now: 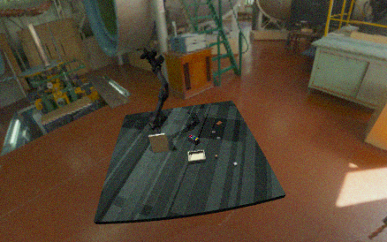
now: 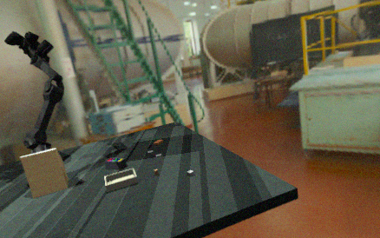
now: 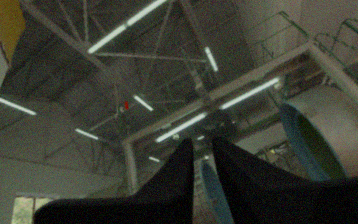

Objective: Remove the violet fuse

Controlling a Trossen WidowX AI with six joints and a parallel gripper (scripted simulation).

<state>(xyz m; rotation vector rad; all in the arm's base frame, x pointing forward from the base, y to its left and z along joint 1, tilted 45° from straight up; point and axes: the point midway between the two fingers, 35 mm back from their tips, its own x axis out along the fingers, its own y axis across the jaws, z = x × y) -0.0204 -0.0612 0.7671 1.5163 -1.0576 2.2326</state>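
The violet fuse lies 74 cm below my gripper tip, 48 cm to the right of it and 30 cm ahead of it. Round my gripper tip: pale tray (76 cm below, 70 cm to the right, 30 cm ahead).
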